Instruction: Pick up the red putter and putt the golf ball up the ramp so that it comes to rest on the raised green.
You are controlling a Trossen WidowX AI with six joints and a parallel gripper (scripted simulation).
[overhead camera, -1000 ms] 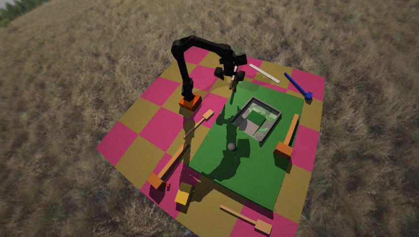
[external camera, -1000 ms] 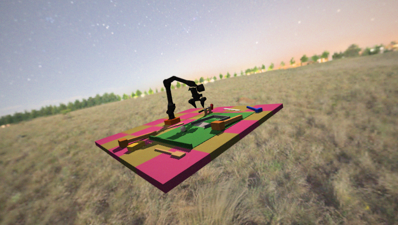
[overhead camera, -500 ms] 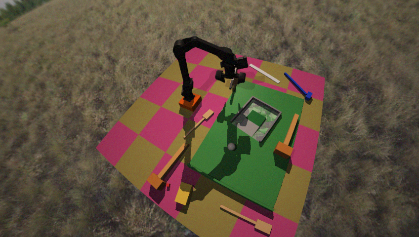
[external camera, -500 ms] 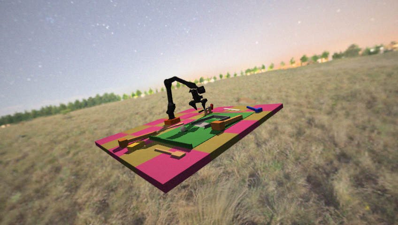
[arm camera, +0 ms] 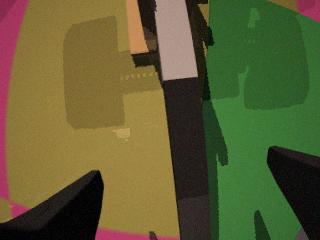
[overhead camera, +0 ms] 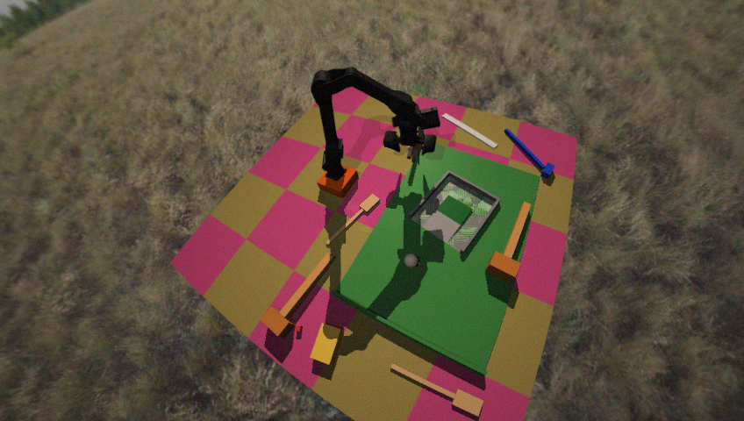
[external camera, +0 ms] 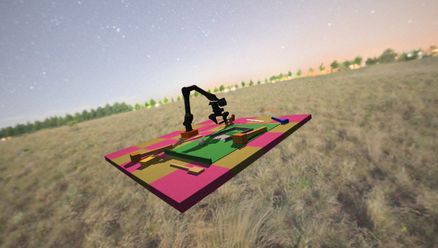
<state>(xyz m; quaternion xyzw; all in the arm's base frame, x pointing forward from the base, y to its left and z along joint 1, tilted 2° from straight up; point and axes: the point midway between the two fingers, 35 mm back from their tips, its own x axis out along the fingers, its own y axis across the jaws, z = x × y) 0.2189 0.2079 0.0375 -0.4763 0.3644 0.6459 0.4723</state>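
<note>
Right now the tan rest is 4 cm behind my gripper tip, 13 cm to the left of it and 2 cm below it. The rest, counted from my gripper tip: golf ball: 20 cm ahead, 38 cm to the right, 3 cm below; then white bar: 14 cm ahead, 29 cm to the left, 5 cm below; then green mat: 27 cm ahead, 22 cm to the right, 5 cm below.
</note>
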